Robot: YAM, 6 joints.
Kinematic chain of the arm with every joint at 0, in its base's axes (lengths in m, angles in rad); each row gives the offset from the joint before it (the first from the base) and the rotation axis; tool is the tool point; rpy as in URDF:
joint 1: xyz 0 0 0.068 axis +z
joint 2: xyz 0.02 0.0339 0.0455 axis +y
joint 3: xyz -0.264 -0.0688 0 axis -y
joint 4: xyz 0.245 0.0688 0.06 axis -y
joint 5: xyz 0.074 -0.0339 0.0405 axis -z
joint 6: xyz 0.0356 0 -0.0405 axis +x
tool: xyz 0 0 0 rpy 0 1.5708 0
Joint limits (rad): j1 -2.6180..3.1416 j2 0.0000..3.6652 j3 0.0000..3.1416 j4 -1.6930..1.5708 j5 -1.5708..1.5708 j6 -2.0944..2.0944
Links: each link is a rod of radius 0.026 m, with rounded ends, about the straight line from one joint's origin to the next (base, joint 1, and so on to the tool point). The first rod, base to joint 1, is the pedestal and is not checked.
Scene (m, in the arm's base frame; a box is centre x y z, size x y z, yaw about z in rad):
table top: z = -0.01
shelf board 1: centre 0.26 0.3 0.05 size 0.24 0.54 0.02 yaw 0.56
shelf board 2: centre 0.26 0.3 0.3 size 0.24 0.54 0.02 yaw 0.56
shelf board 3: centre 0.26 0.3 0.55 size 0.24 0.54 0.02 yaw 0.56
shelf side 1: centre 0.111 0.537 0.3 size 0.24 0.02 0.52 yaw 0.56
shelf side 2: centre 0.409 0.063 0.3 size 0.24 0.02 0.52 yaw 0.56
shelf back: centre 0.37 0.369 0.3 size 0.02 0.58 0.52 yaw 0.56
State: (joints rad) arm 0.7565 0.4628 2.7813 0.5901 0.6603 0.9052
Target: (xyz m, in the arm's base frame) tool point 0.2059 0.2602 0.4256
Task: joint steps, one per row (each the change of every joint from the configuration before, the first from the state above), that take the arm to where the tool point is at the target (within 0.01 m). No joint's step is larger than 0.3 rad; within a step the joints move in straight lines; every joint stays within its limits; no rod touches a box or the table.
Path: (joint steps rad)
1: 0.0944 0.0678 -0.2951 -0.0947 0.0035 0.0000
2: 0.0945 0.0679 -0.2950 -0.0947 0.0035 0.0000
3: 0.0944 0.0678 -0.2951 -0.0947 0.0035 0.0000
4: 0.0945 0.0678 -0.2951 -0.0948 0.0035 0.0000
5: 0.0944 0.0678 -0.2950 -0.0947 0.0035 0.0000
6: 0.0945 0.0679 -0.2951 -0.0947 0.0034 0.0000
7: -0.1774 0.2762 0.1681 0.0736 -0.0029 0.0000
8: -0.1773 0.2762 0.1682 0.0735 -0.0030 0.0000

